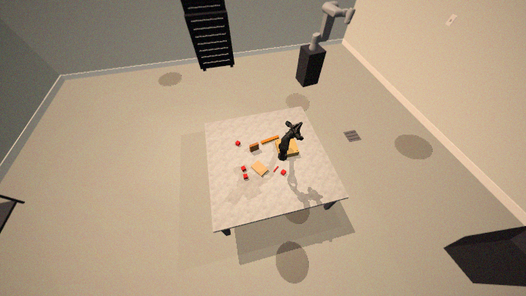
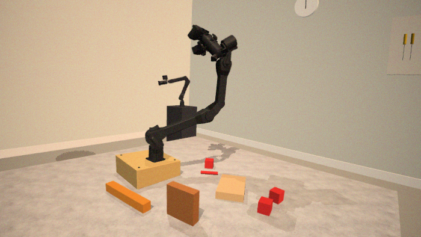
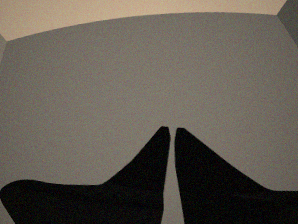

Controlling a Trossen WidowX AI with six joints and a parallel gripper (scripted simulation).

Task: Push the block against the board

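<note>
My gripper tip is 650 mm above the brown square block, 350 mm to the left of it and 290 mm short of it. The rest, counted from my gripper tip: thin red stick 690 mm below, 160 mm ahead, 30 mm to the right; long orange board 680 mm below, 410 mm to the right, 70 mm ahead; tan block 680 mm below, 320 mm ahead, 100 mm to the right.
</note>
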